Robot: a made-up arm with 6 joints.
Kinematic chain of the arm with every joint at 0, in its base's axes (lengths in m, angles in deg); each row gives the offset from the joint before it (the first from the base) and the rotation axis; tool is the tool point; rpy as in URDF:
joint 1: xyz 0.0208 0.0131 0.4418 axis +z
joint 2: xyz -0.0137 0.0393 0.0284 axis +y
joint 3: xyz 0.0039 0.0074 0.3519 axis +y
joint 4: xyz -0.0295 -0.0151 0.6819 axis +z
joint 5: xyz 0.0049 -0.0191 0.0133 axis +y
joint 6: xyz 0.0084 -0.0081 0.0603 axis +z
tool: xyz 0.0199 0.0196 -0.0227 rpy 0 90 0
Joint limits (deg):
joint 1: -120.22..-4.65
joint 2: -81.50..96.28
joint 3: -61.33..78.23
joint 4: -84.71..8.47
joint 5: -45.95..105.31
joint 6: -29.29..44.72
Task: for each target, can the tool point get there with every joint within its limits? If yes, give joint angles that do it. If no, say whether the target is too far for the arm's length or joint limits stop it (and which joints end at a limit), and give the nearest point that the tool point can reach.
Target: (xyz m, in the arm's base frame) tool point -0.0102 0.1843 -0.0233
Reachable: no: joint limits stop it (at a limit: joint 1, joint 2, joint 3, joint 4, joint 6) | nearest point 0.3990 0.0016 -0.2395 | short by 0.498 m
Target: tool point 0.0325 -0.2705 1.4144
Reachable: yes | joints -84.24 39.04 -30.91 -74.16 76.13 0.11
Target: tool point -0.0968 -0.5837 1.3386
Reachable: yes | joints -102.75 18.78 25.95 -46.74 -11.86 18.37
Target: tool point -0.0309 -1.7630 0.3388
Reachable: no: too far | nearest point -0.0107 -1.0704 0.3896 | short by 0.695 m
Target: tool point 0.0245 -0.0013 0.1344
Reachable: no: joint limits stop it (at a limit: joint 2, joint 3, joint 4, joint 6) | nearest point 0.1173 -0.3625 -0.2259 | short by 0.519 m
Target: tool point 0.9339 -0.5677 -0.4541
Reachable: no: too far | nearest point 0.7122 -0.4267 -0.1436 | short by 0.407 m
